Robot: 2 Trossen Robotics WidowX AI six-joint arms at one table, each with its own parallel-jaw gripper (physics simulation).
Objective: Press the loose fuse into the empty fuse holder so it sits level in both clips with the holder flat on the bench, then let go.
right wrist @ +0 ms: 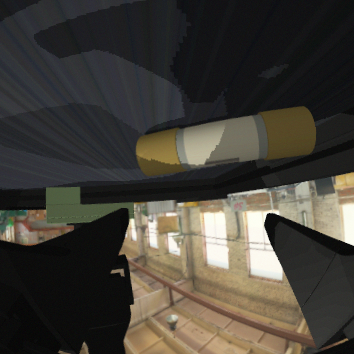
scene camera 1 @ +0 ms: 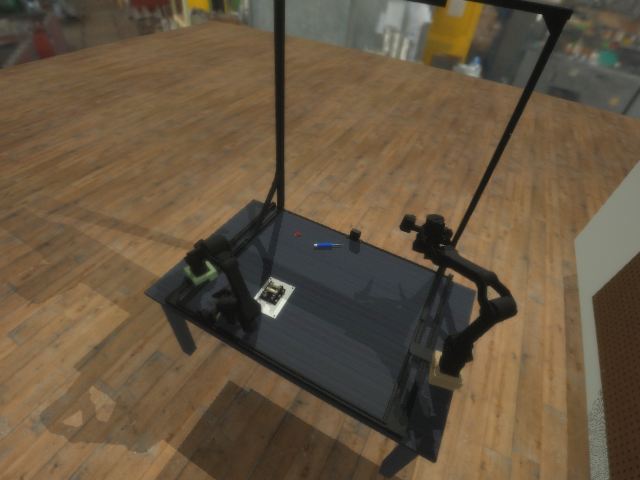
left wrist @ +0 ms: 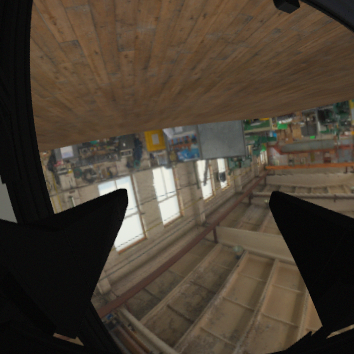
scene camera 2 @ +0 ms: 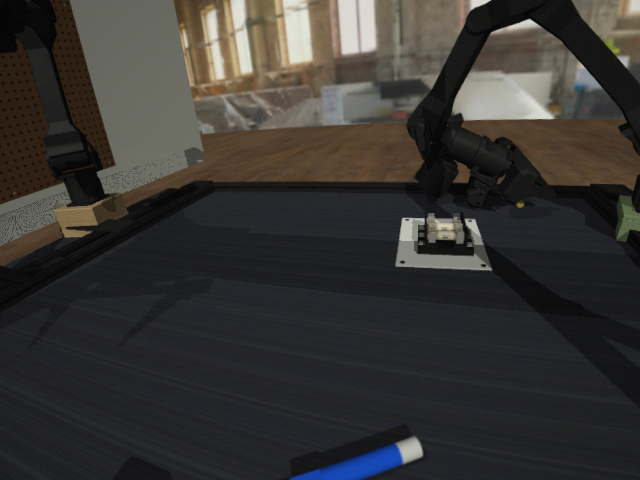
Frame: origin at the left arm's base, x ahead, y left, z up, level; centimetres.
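Seen in the pictures: left gripper, fingertip midpoint: (scene camera 1: 422, 219) (left wrist: 200, 197); right gripper, fingertip midpoint: (right wrist: 198, 218) (scene camera 1: 204, 304) (scene camera 2: 546, 186); left arm's base, origin of the base link: (scene camera 1: 449, 366) (scene camera 2: 88, 201); right arm's base, origin of the base link: (right wrist: 93, 218) (scene camera 1: 200, 269).
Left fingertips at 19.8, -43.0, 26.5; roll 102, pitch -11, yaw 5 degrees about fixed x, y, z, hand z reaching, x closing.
Note:
Pixels of each thing's top centre, then the offset from my left fingertips to it, as dx, dy, dz.
- loose fuse, middle of its top: (right wrist: 223, 165) (scene camera 2: 513, 196) +67.1, +46.8, -31.3
- black fuse holder, middle of its top: (scene camera 2: 441, 219) (scene camera 1: 272, 291) +50.6, +31.5, -29.2
- blue screwdriver, middle of its top: (scene camera 2: 318, 475) (scene camera 1: 328, 243) +36.6, -5.4, -31.4
- small red object, middle of its top: (scene camera 1: 297, 233) +53.4, -7.5, -31.9
The loose fuse (right wrist: 222, 142) (scene camera 2: 520, 204), white with brass end caps, lies on the dark bench beside the right gripper. My right gripper (right wrist: 198, 218) (scene camera 1: 214, 314) is open and low over the bench; in the right wrist view the fuse appears above its fingertips, not between them. The black fuse holder (scene camera 1: 272, 293) (scene camera 2: 445, 249) sits on a white plate (scene camera 1: 273, 311) (scene camera 2: 408, 260), with metal clips and at least one white fuse in them; which clips are empty is unclear. My left gripper (left wrist: 200, 197) (scene camera 1: 421, 223) is open and empty, raised high, away from the holder.
A blue screwdriver (scene camera 1: 324, 245) (scene camera 2: 361, 463) lies toward the far edge, near a small red object (scene camera 1: 297, 234) and a small black block (scene camera 1: 355, 234). Dark frame posts (scene camera 1: 279, 103) rise from the bench. A green block (scene camera 1: 200, 272) (scene camera 2: 627, 222) is at the right arm's base.

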